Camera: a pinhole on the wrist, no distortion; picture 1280 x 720 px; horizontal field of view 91.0 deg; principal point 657.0 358.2 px. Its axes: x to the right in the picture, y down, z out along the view. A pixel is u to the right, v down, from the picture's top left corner.
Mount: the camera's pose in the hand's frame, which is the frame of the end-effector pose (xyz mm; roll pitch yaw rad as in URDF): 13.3 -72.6 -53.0 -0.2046 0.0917 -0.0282
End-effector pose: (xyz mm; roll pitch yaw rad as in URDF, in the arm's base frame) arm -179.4 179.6 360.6 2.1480 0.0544 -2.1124
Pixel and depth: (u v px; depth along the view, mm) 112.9 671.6 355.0
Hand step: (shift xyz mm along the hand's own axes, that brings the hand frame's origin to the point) -257.0 180.5 285.5
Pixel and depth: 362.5 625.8 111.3
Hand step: -27.5 -2.4 50.7
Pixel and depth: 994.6 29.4 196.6
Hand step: 136.2 -136.8 149.8
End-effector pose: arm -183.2 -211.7 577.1 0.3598 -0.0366 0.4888
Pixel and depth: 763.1 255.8 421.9
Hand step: 123.8 -57.2 365.7
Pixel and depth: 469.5 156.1 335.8
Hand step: -55.3 -108.1 305.4
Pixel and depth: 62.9 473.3 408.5
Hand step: -331.2 93.4 365.5
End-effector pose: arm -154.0 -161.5 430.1 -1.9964 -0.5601 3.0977
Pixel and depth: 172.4 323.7 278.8
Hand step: -174.1 -25.6 241.6
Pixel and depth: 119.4 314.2 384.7
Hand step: -277.6 -12.6 357.7
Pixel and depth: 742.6 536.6 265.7
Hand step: 75.3 53.5 187.5
